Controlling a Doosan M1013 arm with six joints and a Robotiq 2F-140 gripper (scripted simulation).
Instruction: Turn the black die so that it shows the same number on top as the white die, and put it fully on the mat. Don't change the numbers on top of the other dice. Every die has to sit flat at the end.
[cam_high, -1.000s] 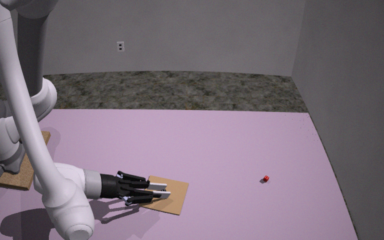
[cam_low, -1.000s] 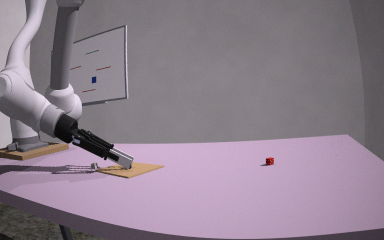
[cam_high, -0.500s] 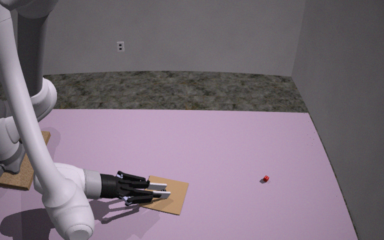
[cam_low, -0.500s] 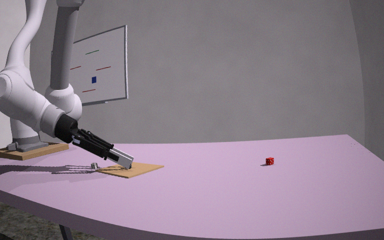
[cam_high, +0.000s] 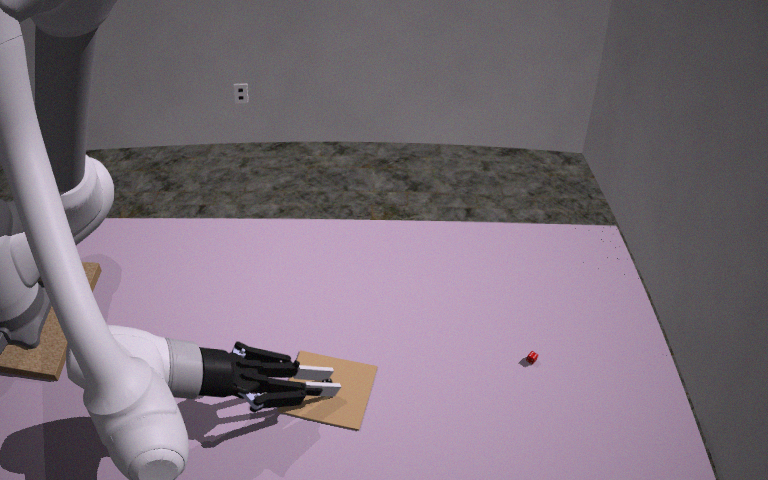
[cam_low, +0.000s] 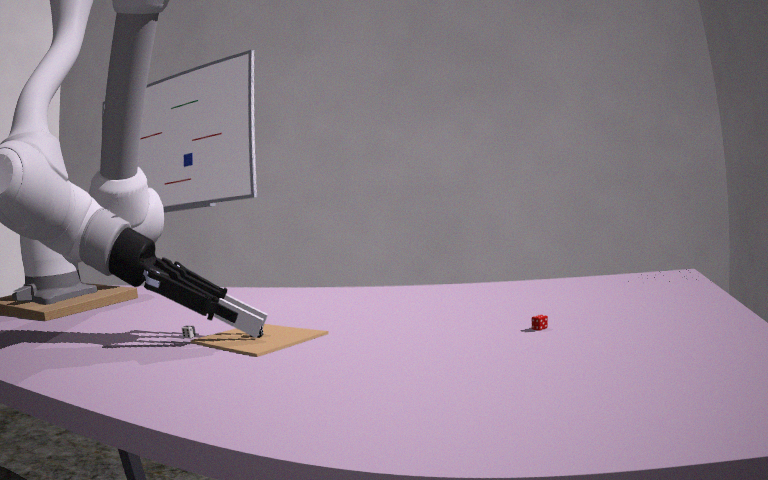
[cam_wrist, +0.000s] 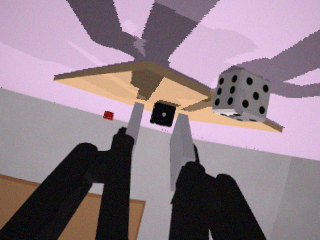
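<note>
Right now my hand is 2 cm short of the black die, 2 cm above it and 1 cm to the right of it. Also, from my hand: tan mat (3 cm below, 2 cm ahead, 1 cm to the left); red die (38 cm ahead, 5 cm to the left, 3 cm below); white die (9 cm behind, 3 cm below, 1 cm to the right).
</note>
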